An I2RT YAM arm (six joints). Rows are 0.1 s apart.
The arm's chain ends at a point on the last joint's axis. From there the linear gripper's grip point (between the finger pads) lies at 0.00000 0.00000 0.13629 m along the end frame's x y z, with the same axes.
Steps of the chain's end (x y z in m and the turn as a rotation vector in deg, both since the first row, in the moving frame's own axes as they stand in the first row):
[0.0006, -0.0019, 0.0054, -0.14, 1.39, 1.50]
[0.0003, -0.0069, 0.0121, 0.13, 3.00, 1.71]
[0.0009, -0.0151, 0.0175, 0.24, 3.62, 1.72]
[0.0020, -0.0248, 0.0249, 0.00, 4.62, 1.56]
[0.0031, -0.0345, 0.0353, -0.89, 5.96, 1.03]
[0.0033, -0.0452, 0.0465, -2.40, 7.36, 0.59]
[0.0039, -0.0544, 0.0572, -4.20, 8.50, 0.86]
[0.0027, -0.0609, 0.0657, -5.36, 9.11, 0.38]
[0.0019, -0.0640, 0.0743, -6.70, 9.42, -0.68]
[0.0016, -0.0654, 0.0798, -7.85, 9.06, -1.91]
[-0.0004, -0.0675, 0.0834, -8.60, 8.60, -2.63]
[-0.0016, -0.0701, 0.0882, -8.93, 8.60, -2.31]
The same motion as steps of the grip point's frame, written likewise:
[0.0039, -0.0015, 0.0054, -0.14, 1.39, 1.50]
[0.0074, -0.0071, 0.0119, 0.13, 3.00, 1.71]
[0.0095, -0.0155, 0.0172, 0.24, 3.62, 1.72]
[0.0130, -0.0247, 0.0245, 0.00, 4.62, 1.56]
[0.0172, -0.0323, 0.0345, -0.89, 5.96, 1.03]
[0.0207, -0.0394, 0.0453, -2.40, 7.36, 0.59]
[0.0240, -0.0443, 0.0553, -4.20, 8.50, 0.86]
[0.0242, -0.0482, 0.0634, -5.36, 9.11, 0.38]
[0.0242, -0.0483, 0.0715, -6.70, 9.42, -0.68]
[0.0233, -0.0472, 0.0768, -7.85, 9.06, -1.91]
[0.0204, -0.0477, 0.0803, -8.60, 8.60, -2.63]
[0.0191, -0.0494, 0.0850, -8.93, 8.60, -2.31]

